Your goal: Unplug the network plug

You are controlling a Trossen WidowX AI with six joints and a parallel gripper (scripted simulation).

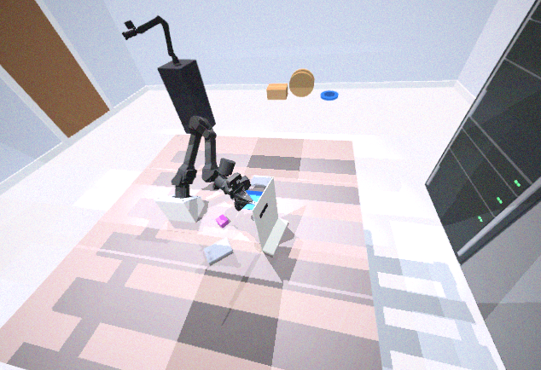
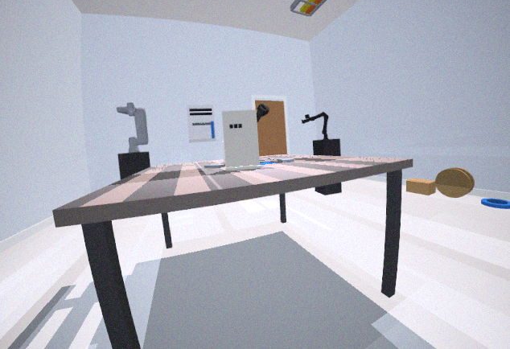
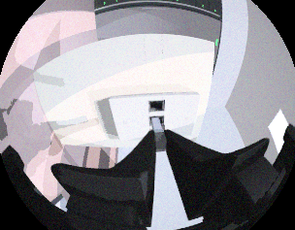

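My gripper tip is now 110 mm past the blue marked square, 150 mm to the right of it and 210 mm above it. Also, from my gripper tip: light-grey plug (right at my gripper tip); then white upright panel (60 mm ahead, 20 mm to the right, 80 mm below).
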